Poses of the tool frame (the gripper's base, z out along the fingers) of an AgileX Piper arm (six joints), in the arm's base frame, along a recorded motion.
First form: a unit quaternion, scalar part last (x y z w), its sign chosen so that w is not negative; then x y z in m.
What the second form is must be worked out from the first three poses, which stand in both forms.
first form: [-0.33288 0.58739 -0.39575 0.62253 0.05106 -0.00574 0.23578]
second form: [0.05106 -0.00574 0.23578 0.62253 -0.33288 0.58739 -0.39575]
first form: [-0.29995 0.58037 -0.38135 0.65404 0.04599 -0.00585 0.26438]
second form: [0.04599 -0.00585 0.26438 0.65404 -0.29995 0.58037 -0.38135]
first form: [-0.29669 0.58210 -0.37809 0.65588 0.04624 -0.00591 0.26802]
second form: [0.04624 -0.00591 0.26802 0.65588 -0.29669 0.58210 -0.37809]
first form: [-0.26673 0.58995 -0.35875 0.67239 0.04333 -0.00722 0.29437]
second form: [0.04333 -0.00722 0.29437 0.67239 -0.26673 0.58995 -0.35875]
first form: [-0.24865 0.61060 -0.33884 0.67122 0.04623 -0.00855 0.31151]
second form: [0.04623 -0.00855 0.31151 0.67122 -0.24865 0.61060 -0.33884]
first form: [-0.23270 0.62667 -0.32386 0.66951 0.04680 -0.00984 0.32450]
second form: [0.04680 -0.00984 0.32450 0.66951 -0.23270 0.62667 -0.32386]
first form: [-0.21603 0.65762 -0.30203 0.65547 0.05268 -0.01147 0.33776]
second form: [0.05268 -0.01147 0.33776 0.65547 -0.21603 0.65762 -0.30203]
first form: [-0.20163 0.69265 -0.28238 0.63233 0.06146 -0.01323 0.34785]
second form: [0.06146 -0.01323 0.34785 0.63233 -0.20163 0.69265 -0.28238]
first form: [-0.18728 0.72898 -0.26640 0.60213 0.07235 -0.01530 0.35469]
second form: [0.07235 -0.01530 0.35469 0.60213 -0.18728 0.72898 -0.26640]
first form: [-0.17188 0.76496 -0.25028 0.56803 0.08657 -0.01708 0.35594]
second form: [0.08657 -0.01708 0.35594 0.56803 -0.17188 0.76496 -0.25028]
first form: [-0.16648 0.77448 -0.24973 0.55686 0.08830 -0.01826 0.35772]
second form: [0.08830 -0.01826 0.35772 0.55686 -0.16648 0.77448 -0.24973]
